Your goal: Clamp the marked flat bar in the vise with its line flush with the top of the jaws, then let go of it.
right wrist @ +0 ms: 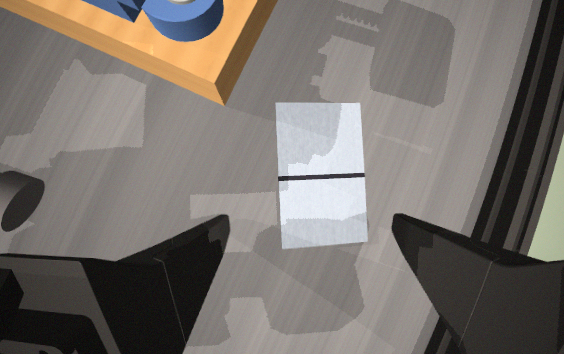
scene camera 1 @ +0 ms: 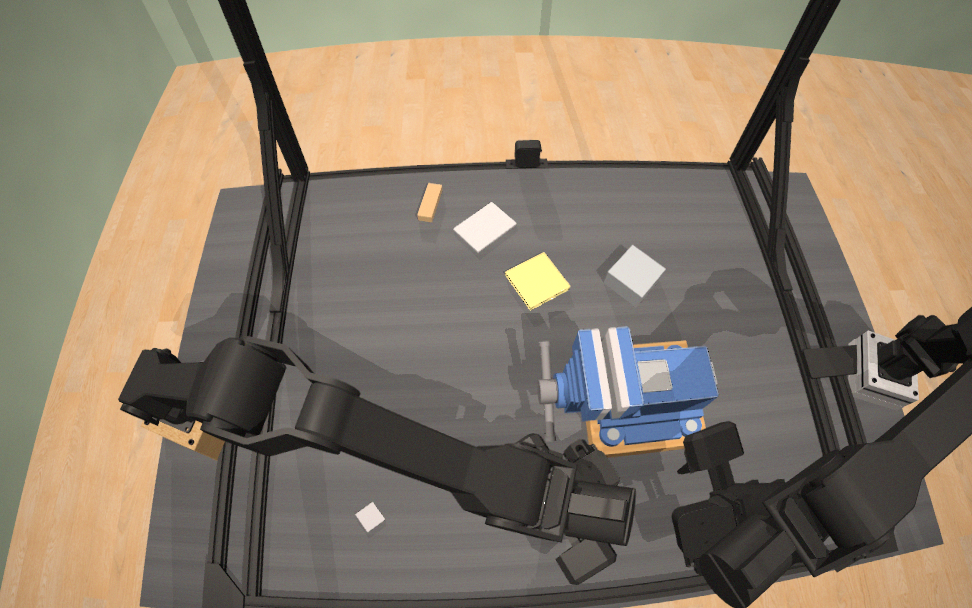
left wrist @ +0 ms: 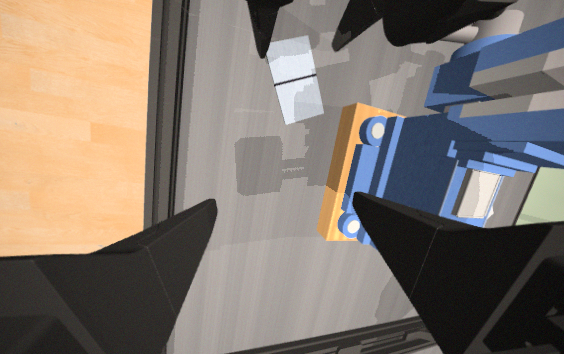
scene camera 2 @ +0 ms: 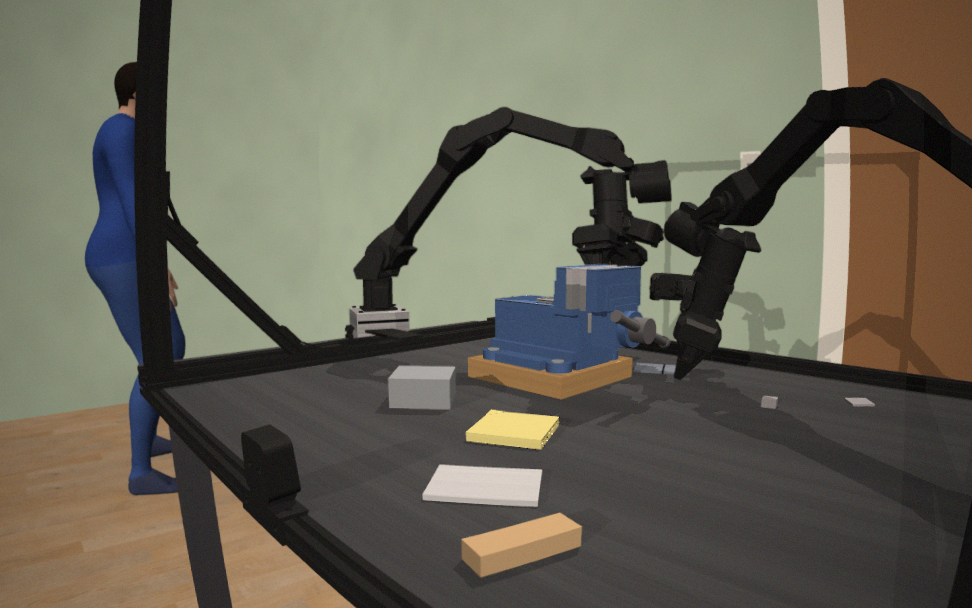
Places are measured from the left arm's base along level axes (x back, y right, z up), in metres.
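Pixels of known places: left gripper, fingertip midpoint: (scene camera 1: pixel 690 506) (left wrist: pixel 286 201); right gripper, fingertip midpoint: (right wrist: pixel 310 222) (left wrist: pixel 300 51) (scene camera 2: pixel 679 366); left arm's base, link origin: (scene camera 1: pixel 893 364) (scene camera 2: pixel 378 308).
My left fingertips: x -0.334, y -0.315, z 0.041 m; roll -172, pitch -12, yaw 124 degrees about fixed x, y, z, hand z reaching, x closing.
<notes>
For each thing: its top centre in the pictures, then the offset to it from my left fingertips. "spot": a spot on its surface instead.
- marked flat bar, top centre: (right wrist: pixel 322 173) (left wrist: pixel 296 81) (scene camera 2: pixel 662 367) dx -0.109, dy -0.020, dz -0.095 m
- yellow pad, top centre: (scene camera 2: pixel 514 423) (scene camera 1: pixel 537 278) dx -0.277, dy +0.299, dz -0.087 m
- white slab, top centre: (scene camera 2: pixel 485 482) (scene camera 1: pixel 485 225) dx -0.393, dy +0.375, dz -0.093 m
- grey block, top centre: (scene camera 2: pixel 423 372) (scene camera 1: pixel 637 270) dx -0.127, dy +0.352, dz -0.062 m
- wooden block, top centre: (scene camera 2: pixel 523 533) (scene camera 1: pixel 429 199) dx -0.501, dy +0.391, dz -0.083 m
- vise handle, surface spot: (scene camera 1: pixel 547 391) spot: dx -0.212, dy +0.091, dz +0.000 m
The marked flat bar (scene camera 2: pixel 653 368) (left wrist: pixel 300 60) (right wrist: pixel 322 150), pale with a dark line across its middle, lies flat on the table beside the vise's wooden base; the right arm hides it in scene camera 1. The blue vise (scene camera 1: pixel 688 380) (scene camera 2: pixel 544 329) (left wrist: pixel 415 160) (right wrist: pixel 185 22) has pale jaw faces with a narrow gap between them. My right gripper (left wrist: pixel 300 51) (right wrist: pixel 310 222) is open and empty, low over one end of the bar, its fingers to either side in the right wrist view. My left gripper (left wrist: pixel 286 201) is open and empty, above the table beside the vise base.
A yellow pad (scene camera 1: pixel 537 280) (scene camera 2: pixel 512 428), a white slab (scene camera 1: pixel 485 227) (scene camera 2: pixel 483 485), a grey block (scene camera 1: pixel 636 271) (scene camera 2: pixel 421 387) and a wooden block (scene camera 1: pixel 429 202) (scene camera 2: pixel 521 544) lie beyond the vise in scene camera 1. The vise handle (scene camera 1: pixel 547 391) is near the right arm.
</notes>
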